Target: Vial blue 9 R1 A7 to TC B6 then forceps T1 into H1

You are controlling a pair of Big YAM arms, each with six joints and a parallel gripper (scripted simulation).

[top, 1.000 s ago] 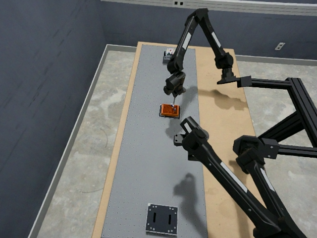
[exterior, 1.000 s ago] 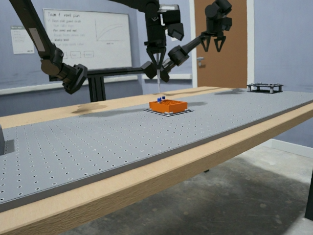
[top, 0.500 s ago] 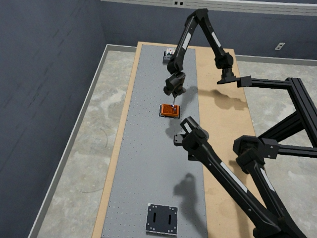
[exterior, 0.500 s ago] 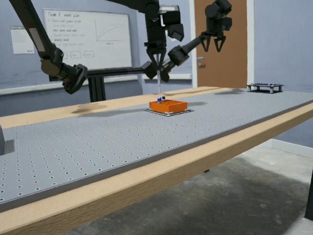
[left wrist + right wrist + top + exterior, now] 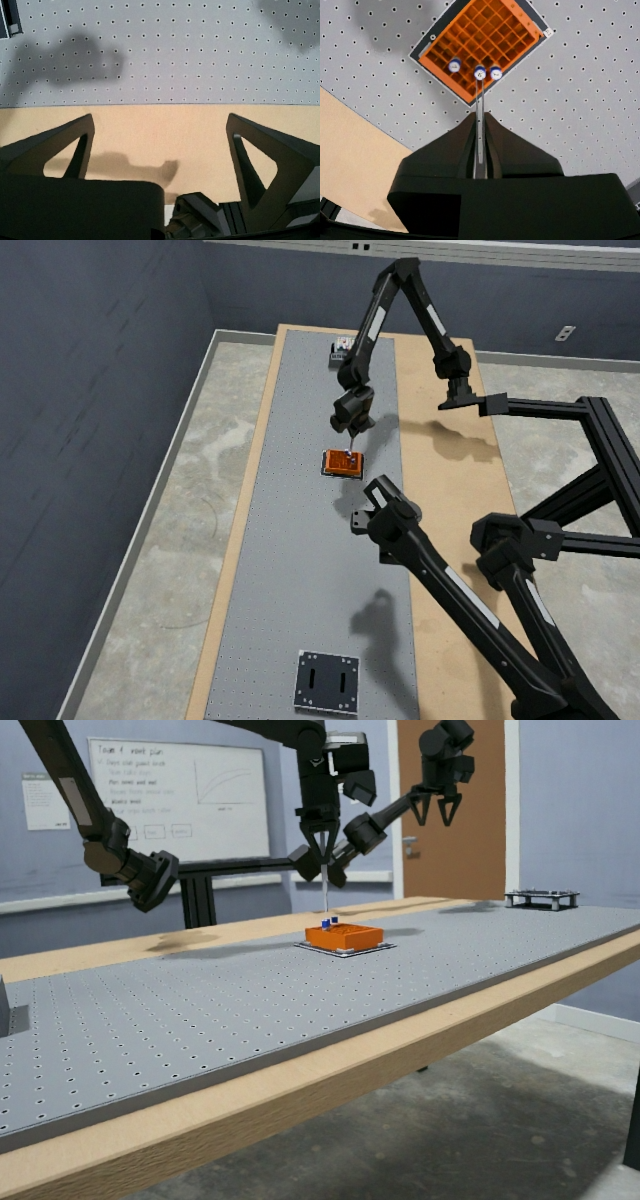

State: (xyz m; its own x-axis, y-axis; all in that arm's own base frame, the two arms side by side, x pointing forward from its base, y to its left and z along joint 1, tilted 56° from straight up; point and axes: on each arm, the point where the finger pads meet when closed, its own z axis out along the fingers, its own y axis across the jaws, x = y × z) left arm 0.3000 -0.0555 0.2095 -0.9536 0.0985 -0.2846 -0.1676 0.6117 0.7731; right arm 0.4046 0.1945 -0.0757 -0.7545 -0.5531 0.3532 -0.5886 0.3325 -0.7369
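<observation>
Right now the orange tube carrier is 2 cm ahead of my right hand, 2 cm to the left of it and 14 cm below it. Also, from my right hand: grey holder H1: 1 cm ahead, 54 cm to the right, 15 cm below.
</observation>
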